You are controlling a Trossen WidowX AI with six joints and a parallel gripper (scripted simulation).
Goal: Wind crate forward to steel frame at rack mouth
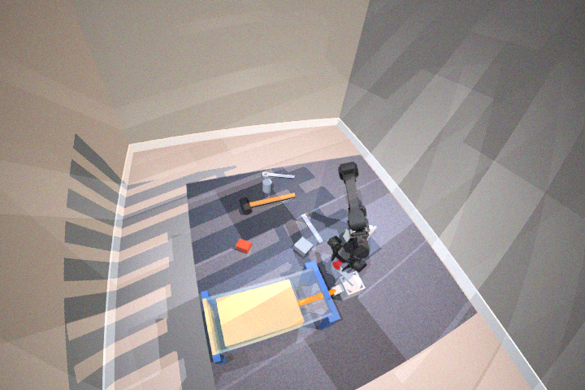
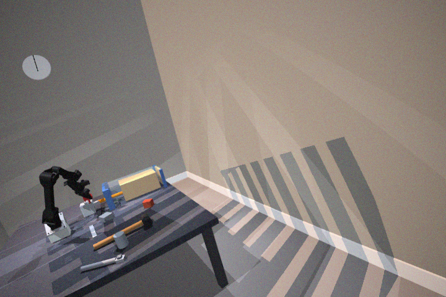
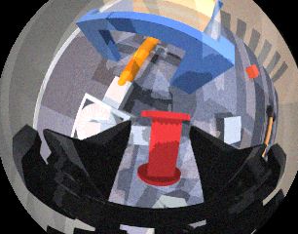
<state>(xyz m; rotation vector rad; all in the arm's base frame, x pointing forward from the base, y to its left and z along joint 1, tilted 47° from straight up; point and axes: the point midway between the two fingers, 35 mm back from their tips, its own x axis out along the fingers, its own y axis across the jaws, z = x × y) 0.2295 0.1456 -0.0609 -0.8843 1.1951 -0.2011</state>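
Now: the red knob 1 cm to the right of my gripper tip and 1 cm behind it. Round my gripper tip: blue frame (11 cm ahead, 8 cm to the left, 3 cm below); winch handle (3 cm to the left, 3 cm below, 3 cm behind); winch (10 cm below, 8 cm to the left, 6 cm behind).
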